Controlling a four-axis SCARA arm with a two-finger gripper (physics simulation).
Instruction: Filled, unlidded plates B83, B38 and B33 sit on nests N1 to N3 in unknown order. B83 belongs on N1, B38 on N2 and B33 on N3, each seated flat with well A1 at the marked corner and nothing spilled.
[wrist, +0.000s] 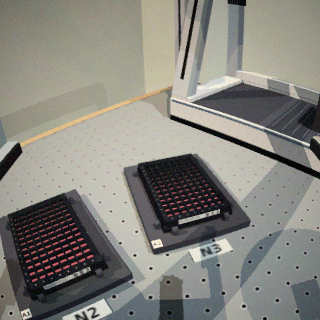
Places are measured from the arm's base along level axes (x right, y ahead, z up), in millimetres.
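Pixels of known places: gripper, fingertip midpoint: (164, 125).
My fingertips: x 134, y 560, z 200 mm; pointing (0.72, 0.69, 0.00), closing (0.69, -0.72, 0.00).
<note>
Behind a point stands the place of what it marks.
A black plate (184, 187) {x 266, y 656, z 37 mm} with red-filled wells lies on the dark nest N3 (138, 210) {x 207, y 678, z 24 mm}, near the centre of the wrist view. Another black plate (50, 240) {x 97, y 697, z 39 mm} with red wells lies on the dark nest N2 (120, 270) {x 134, y 625, z 25 mm} at the lower left. Both look flat, with a white label on the front edge; the print is too blurred to read. A small A1 tag (157, 243) {x 185, y 624, z 25 mm} marks the front left corner of N3, and an A1 tag (26, 313) {x 30, y 643, z 25 mm} that of N2. N1 does not show. My gripper (164, 125) {x 134, y 561, z 200 mm} is open and empty, its fingers at the left and right edges.
A sign (210, 250) {x 222, y 580, z 15 mm} reading N3 and a sign (87, 311) {x 82, y 615, z 15 mm} reading N2 lie in front of their nests. A white-framed machine with a dark bed (240, 107) and an upright post (192, 55) {x 478, y 813, z 154 mm} stands at the back right. A wall rises behind the perforated table (90, 150) {x 256, y 865, z 13 mm}.
</note>
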